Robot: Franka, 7 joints.
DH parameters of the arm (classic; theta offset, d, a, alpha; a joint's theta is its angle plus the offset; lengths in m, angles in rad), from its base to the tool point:
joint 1: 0 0.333 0 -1.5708
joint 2: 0 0 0 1.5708
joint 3: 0 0.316 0.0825 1.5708
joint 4: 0 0 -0.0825 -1.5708
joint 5: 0 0.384 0 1.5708
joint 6: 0 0 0.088 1.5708
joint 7: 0 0.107 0 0
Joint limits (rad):
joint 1: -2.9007..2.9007
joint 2: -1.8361..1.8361
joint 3: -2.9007..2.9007
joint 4: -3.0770..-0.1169
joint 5: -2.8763..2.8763
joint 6: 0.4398..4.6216
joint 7: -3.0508..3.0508
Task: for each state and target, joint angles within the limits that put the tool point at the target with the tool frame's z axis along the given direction. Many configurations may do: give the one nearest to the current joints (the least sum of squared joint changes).
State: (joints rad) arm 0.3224 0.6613 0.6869 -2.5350 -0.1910 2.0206 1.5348
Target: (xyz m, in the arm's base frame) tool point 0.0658 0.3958 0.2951 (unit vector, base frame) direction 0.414 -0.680 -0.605
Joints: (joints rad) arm 0.5792 0.0217 0.9484 -2.3736 -0.4710 1.5520 1.5348
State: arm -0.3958 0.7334 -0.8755 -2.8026 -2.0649 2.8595 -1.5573
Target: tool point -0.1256 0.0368 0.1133 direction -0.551 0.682 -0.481
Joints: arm -1.1449 1.0619 -0.9100 -3.0515 -2.1724 2.9834 -1.5573
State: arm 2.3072 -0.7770 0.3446 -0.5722 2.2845 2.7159 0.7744
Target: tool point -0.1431 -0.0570 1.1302 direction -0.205 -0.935 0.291
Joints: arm 2.4236 -0.4178 0.1314 -0.9561 2.0741 1.6766 0.7744
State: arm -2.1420 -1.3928 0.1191 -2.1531 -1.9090 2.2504 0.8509
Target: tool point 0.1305 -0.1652 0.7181 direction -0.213 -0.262 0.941
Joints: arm -2.0606 -1.5687 0.4900 -2.6032 -2.3738 2.3370 0.8509
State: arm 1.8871 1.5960 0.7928 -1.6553 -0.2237 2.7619 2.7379
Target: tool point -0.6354 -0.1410 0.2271 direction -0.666 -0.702 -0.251
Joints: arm 2.3308 1.4055 1.2326 -1.9802 -0.2955 3.4732 2.7379
